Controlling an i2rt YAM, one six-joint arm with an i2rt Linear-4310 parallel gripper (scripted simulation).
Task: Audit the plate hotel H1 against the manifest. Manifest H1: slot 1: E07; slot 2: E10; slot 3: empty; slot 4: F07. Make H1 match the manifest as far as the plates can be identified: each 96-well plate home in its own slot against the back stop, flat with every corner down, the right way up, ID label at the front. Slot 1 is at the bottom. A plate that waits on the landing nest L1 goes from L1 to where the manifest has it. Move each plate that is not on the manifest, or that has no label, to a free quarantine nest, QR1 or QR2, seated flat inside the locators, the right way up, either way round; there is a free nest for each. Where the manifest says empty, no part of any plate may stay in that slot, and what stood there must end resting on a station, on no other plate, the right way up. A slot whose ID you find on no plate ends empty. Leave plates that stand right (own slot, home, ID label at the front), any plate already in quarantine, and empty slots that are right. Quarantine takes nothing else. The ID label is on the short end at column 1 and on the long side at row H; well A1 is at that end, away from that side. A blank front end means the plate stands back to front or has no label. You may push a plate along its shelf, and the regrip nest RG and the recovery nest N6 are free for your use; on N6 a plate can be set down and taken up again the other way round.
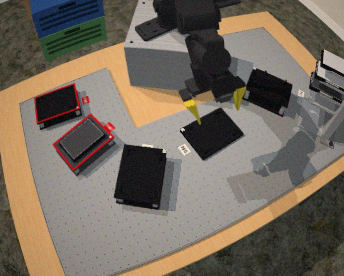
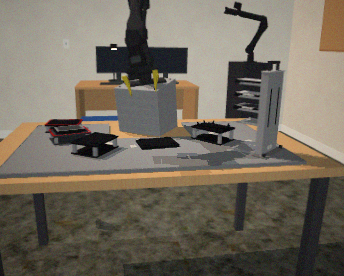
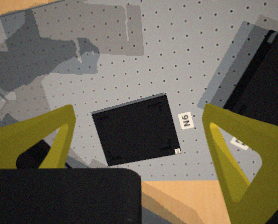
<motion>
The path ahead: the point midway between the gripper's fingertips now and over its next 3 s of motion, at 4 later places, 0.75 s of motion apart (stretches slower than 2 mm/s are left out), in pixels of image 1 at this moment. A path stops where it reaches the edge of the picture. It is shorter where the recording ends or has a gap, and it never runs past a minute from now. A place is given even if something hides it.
The gripper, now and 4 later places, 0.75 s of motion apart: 219,116; 219,117; 218,116; 231,109; 249,97
</motion>
